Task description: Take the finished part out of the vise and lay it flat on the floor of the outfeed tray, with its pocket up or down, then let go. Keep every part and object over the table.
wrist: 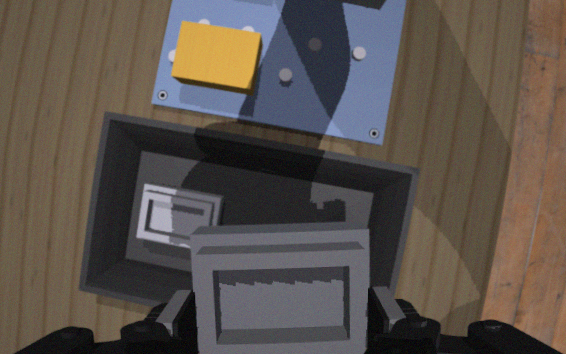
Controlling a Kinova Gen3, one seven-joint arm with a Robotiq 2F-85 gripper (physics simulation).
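Frame: origin at the arm's base, x left, y back, z up, level; centimetres.
Where they show: gripper, between the fingertips: [282, 315].
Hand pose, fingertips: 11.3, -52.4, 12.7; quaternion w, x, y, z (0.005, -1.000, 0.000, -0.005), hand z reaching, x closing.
Observation:
After its pixels a point has its place, as x, y, z.
My gripper [282, 315] @(11.3, -52.4, 12.7) is shut on the finished part [281, 257] @(11.4, -49.9, 14.7), a grey block with a rectangular pocket that faces the camera. The held part is above the near right portion of the outfeed tray [260, 131], a dark open box with raised walls, and hides some of its floor and near wall. Another pocketed grey part [180, 215] @(3.6, -51.0, -6.8) lies in the left half of the tray, pocket up. The vise does not show in the wrist view.
Beyond the tray lies a blue plate [210, 107] @(5.8, -42.6, -9.2) with several light pins and a yellow block [217, 56] @(6.9, -39.3, -5.7) at its left. The wooden table [45, 150] @(-9.0, -45.6, -10.1) has its edge at the right, with orange-brown floor [542, 200] past it. Shadows cross the plate and tray.

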